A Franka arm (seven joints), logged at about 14 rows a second.
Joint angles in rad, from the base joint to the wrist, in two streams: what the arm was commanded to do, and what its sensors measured. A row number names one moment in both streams.
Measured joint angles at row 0:
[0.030, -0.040, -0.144, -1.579, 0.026, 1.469, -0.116]
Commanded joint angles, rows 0 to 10:
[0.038, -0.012, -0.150, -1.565, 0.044, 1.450, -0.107]
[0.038, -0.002, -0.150, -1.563, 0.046, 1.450, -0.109]
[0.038, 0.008, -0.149, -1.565, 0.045, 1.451, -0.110]
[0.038, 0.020, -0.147, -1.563, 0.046, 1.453, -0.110]
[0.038, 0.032, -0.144, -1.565, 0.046, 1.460, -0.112]
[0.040, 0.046, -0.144, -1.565, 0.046, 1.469, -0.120]
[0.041, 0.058, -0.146, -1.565, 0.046, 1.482, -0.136]
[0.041, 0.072, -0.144, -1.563, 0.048, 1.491, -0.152]
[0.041, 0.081, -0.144, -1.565, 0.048, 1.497, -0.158]
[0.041, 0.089, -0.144, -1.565, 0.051, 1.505, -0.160]
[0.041, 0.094, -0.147, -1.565, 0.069, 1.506, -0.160]
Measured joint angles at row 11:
[0.038, 0.082, -0.139, -1.579, 0.032, 1.501, -0.149]
